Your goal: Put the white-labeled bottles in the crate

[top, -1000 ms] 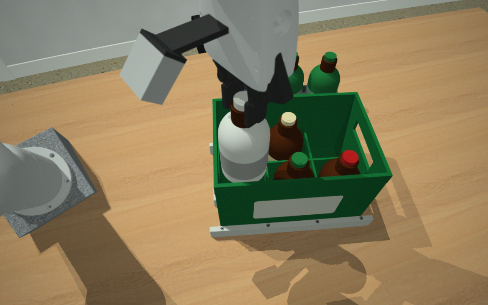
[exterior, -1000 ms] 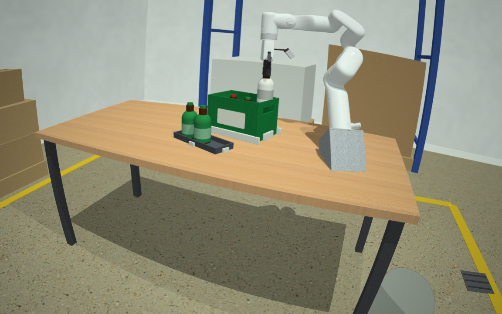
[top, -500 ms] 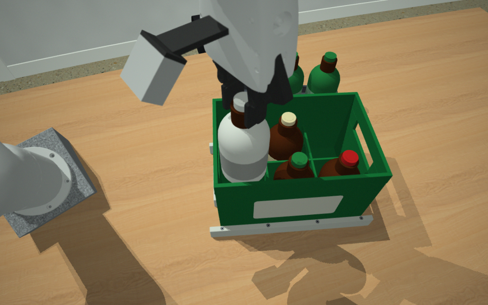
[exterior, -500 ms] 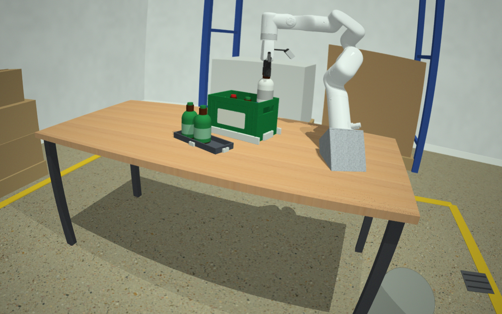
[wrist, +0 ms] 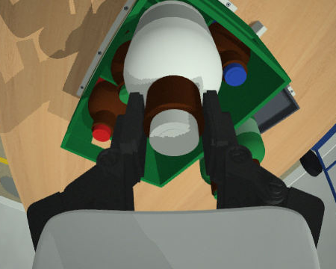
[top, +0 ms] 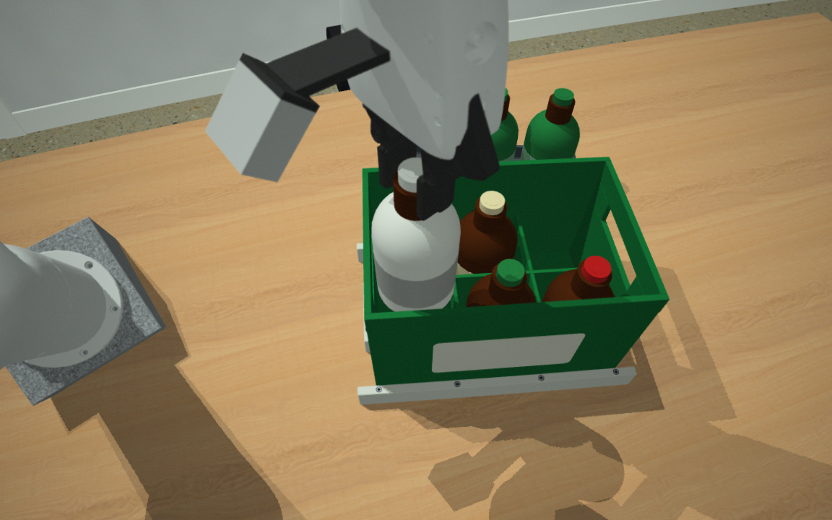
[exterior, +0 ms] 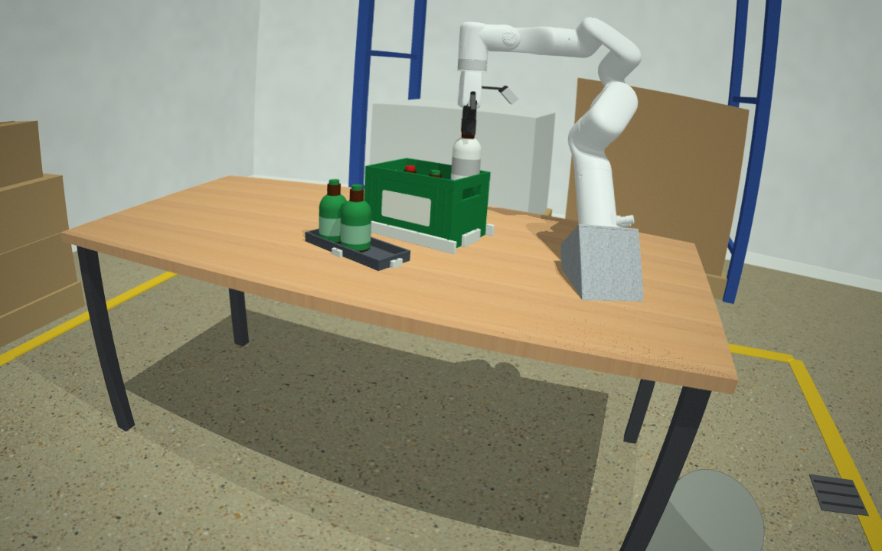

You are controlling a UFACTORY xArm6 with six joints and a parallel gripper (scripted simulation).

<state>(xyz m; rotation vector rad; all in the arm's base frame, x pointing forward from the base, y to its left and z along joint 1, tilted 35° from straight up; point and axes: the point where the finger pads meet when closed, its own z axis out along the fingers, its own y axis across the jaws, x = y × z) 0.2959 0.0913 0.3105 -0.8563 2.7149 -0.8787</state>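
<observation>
The white-labeled bottle is 70 mm below my hand. The rest, counted from my hand: green bottle (160 mm ahead, 260 mm to the left, 210 mm below); then green crate (90 mm ahead, 30 mm to the left, 210 mm below); then brown bottle (10 mm ahead, 90 mm to the left, 210 mm below).
</observation>
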